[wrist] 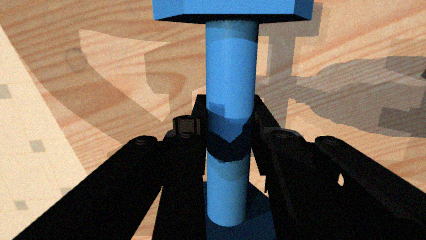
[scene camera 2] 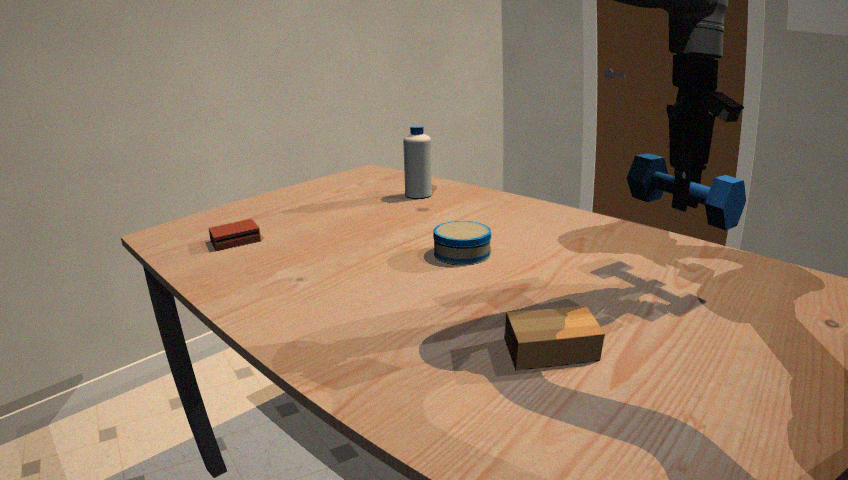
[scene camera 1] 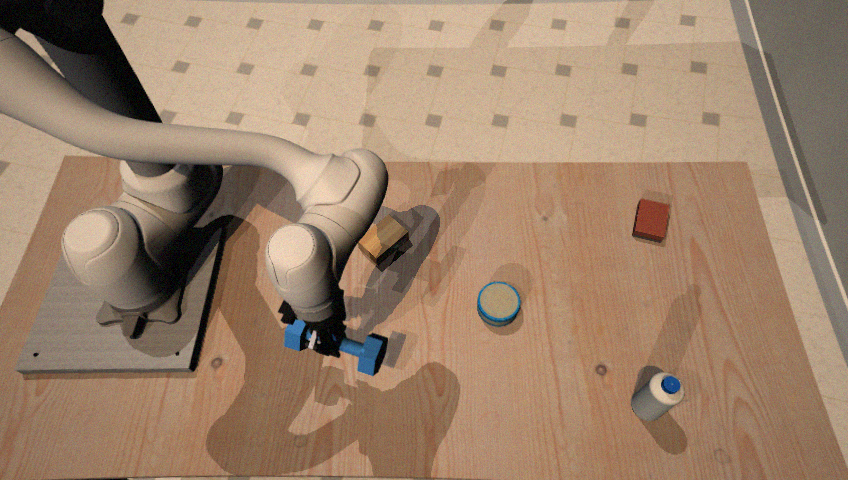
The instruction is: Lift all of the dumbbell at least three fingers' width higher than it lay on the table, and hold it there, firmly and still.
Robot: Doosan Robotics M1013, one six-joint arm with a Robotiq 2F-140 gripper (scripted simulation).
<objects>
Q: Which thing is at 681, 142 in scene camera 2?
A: The gripper.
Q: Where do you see a blue dumbbell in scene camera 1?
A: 371, 353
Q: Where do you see a blue dumbbell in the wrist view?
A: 231, 40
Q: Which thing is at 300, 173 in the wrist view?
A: The gripper.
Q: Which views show the blue dumbbell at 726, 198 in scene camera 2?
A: The wrist view, scene camera 2 and scene camera 1: all of them.
</objects>
